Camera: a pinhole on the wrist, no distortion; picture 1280 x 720 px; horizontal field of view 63.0 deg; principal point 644.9 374.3 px. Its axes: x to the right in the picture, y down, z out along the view. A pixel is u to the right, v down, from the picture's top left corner.
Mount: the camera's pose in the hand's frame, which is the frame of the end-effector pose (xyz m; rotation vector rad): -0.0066 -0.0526 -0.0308 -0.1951 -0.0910 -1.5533
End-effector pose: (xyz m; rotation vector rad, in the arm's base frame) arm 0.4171 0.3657 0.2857 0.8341 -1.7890 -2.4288
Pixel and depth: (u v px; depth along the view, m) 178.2 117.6 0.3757
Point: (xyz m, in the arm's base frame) 0.2984 0.6048 0.5418
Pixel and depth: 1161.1 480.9 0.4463
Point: 0.2245 0.8008 0.1798
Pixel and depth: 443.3 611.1 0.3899
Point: 0.1595 0.5941 0.3933
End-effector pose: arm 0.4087 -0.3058 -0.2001 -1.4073 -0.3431 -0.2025
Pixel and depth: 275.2 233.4 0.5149
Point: 0.3894 0.1655 -0.3643
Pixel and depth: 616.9 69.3 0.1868
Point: 0.3404 -0.1581 -0.1849
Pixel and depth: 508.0 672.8 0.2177
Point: 0.4586 -0.1280 -0.1684
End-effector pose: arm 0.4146 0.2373 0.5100 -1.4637 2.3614 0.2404
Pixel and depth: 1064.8 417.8 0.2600
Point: 0.5514 0.2477 0.2815
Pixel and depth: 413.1 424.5 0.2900
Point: 0.3974 0.3231 0.2751
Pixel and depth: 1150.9 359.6 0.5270
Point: 0.6992 0.2949 0.0164
